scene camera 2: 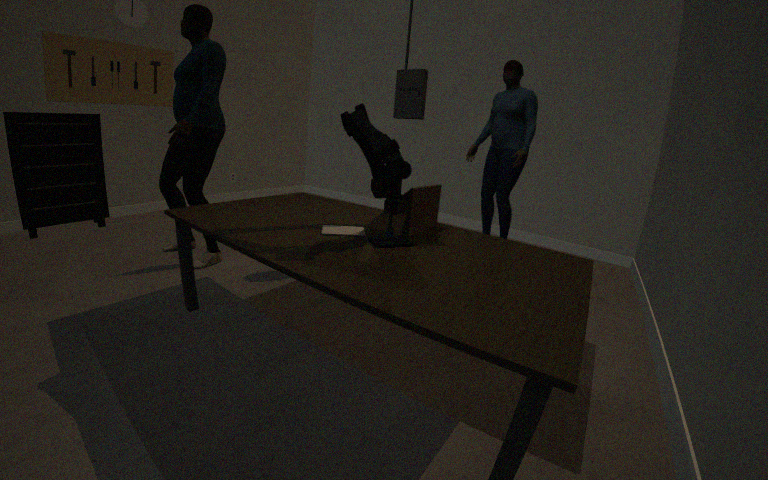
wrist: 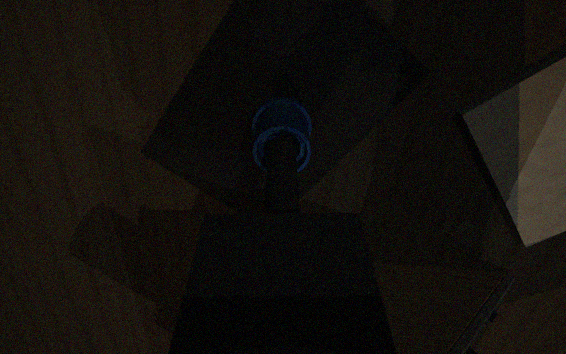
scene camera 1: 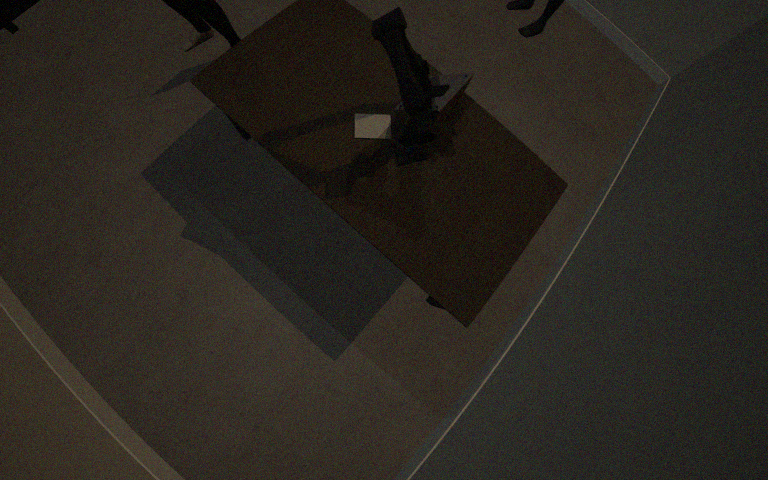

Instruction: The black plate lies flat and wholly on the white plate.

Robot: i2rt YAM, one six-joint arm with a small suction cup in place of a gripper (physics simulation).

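Frame: origin at the arm's base, x right, y back, z down, level; millimetres.
Seen in the pictures: hand, tool point: (scene camera 2: 389, 236) (wrist: 281, 124) (scene camera 1: 410, 149).
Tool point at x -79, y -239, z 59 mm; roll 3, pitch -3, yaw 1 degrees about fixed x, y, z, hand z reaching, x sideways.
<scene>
Pixels of each thing's top centre, then the offset from my tool point to it. Level surfaces: height alone.
- white plate, top centre: (scene camera 2: 343, 230) (scene camera 1: 372, 125) dy +4, dx +195, dz +18 mm
- brown table, surface height: dz +24 mm
- black plate, top centre: (wrist: 272, 115) (scene camera 2: 390, 240) (scene camera 1: 410, 151) dy +1, dx -6, dz +13 mm
The scene is very dark. The white plate (scene camera 1: 373, 126) (scene camera 2: 343, 230) is a pale flat square on the brown table (scene camera 1: 458, 229) (scene camera 2: 477, 295), just left of the arm's base. The black plate (wrist: 211, 105) shows in the wrist view as a large dark square lying flat on the table, apart from the white plate. My suction cup (wrist: 281, 149), with a blue rim, hangs over the middle of the black plate, close above it. I cannot tell if it touches. It carries nothing. The dark arm (scene camera 1: 408, 81) (scene camera 2: 379, 152) bends down over that spot.
A brown upright box (scene camera 2: 425, 214) stands beside the arm's base. Two people (scene camera 2: 192, 119) (scene camera 2: 508, 143) stand beyond the table. A grey panel (scene camera 2: 411, 92) hangs from the ceiling behind the arm.
</scene>
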